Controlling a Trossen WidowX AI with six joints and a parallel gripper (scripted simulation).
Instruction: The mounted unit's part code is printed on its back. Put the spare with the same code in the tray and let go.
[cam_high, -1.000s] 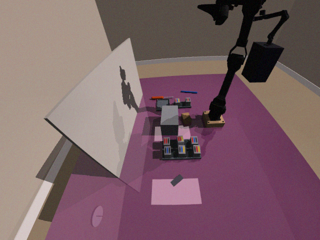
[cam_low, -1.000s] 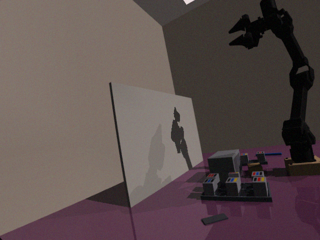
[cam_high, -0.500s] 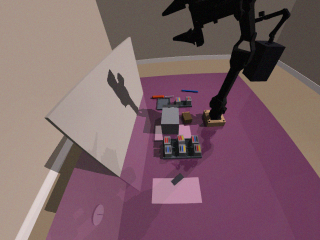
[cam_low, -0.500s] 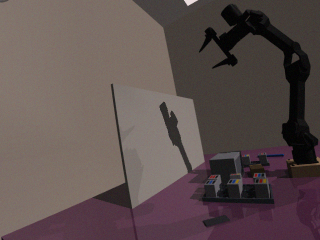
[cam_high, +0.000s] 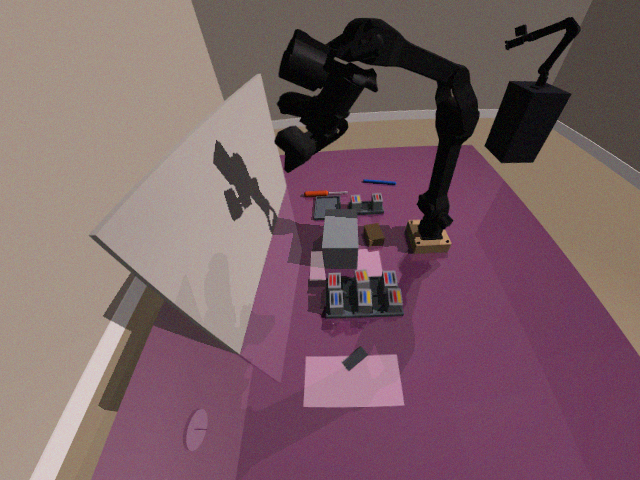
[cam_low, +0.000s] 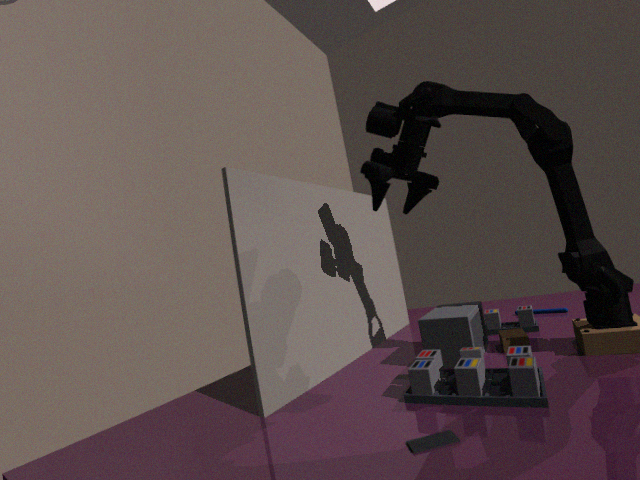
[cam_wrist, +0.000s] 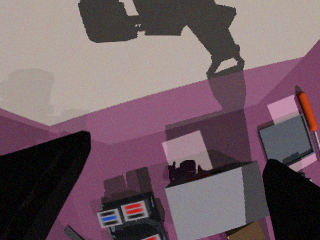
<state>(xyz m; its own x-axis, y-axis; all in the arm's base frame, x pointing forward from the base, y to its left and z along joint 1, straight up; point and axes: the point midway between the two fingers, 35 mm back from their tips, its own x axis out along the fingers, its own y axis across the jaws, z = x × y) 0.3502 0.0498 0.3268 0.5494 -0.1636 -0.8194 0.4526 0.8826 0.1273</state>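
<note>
Now: gripper tip 6 cm past the grey spare, 12 cm to the right of it and 30 cm above it. From my gripper tip the other things lie so: small brown box 19 cm behind, 7 cm to the right, 32 cm below; mounted unit 8 cm behind, 2 cm to the right, 29 cm below; grey panel 17 cm ahead, 5 cm to the right, 11 cm below.
</note>
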